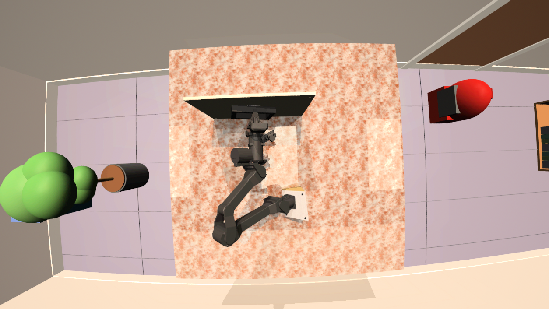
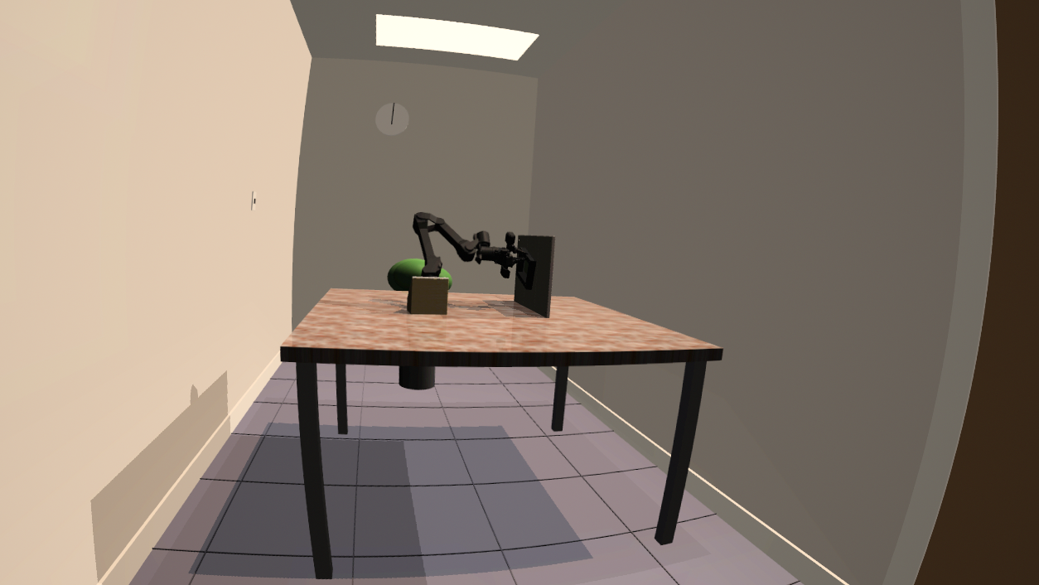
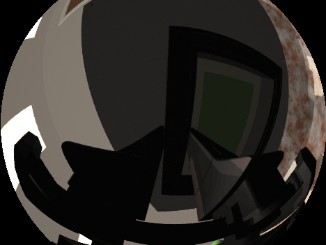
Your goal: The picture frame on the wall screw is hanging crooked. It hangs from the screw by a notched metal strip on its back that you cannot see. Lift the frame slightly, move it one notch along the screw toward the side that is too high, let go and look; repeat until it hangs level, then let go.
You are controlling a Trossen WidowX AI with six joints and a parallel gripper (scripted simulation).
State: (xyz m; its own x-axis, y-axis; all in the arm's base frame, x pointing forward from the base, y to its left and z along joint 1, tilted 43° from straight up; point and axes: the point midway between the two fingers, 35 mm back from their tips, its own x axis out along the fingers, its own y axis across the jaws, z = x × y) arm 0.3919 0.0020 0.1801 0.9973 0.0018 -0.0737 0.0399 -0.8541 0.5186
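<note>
Now: gripper tip 1 cm short of the picture frame, 2 cm to the right of it and 5 cm above it. Round my gripper tip: wall panel (2 cm ahead, 1 cm to the left, 7 cm below).
</note>
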